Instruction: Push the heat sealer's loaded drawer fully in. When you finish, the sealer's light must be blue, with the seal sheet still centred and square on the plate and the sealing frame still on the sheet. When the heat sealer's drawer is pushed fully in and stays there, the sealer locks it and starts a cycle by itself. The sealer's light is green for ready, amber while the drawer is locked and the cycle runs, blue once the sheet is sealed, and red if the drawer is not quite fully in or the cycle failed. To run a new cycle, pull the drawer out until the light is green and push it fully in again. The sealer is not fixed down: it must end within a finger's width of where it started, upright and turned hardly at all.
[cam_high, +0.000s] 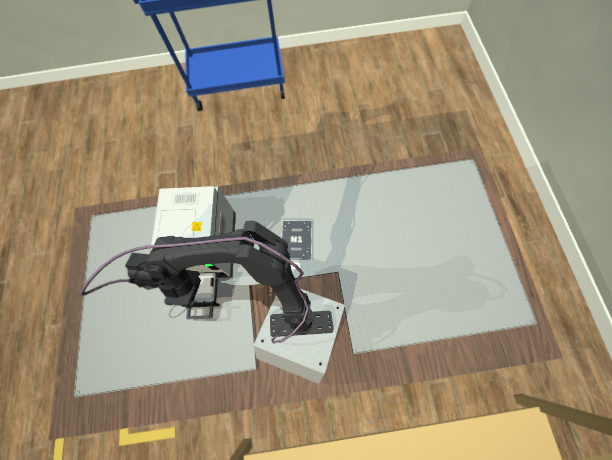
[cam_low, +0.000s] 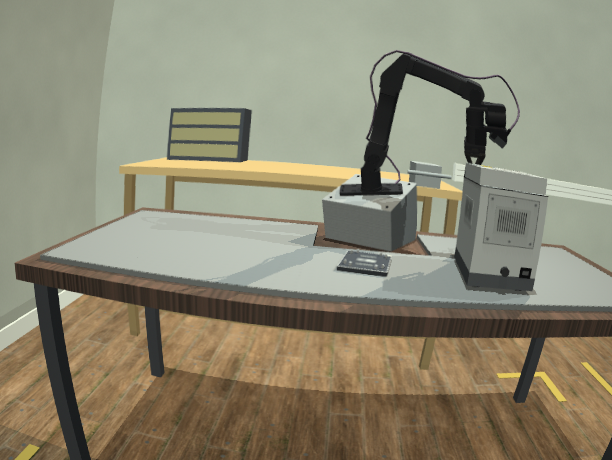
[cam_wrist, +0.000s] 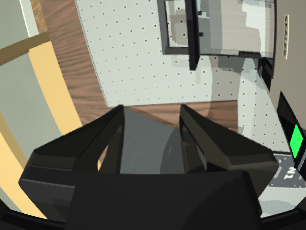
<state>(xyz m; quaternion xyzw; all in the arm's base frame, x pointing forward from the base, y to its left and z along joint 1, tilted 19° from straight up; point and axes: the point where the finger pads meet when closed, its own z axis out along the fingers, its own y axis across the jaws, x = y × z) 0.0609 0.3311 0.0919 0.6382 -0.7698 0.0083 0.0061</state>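
Right now my hand is 70 mm short of the sealer drawer, 30 mm to the right of it and 200 mm above it. The rest, counted from my hand: dark plate: 230 mm ahead, 320 mm to the right, 260 mm below.
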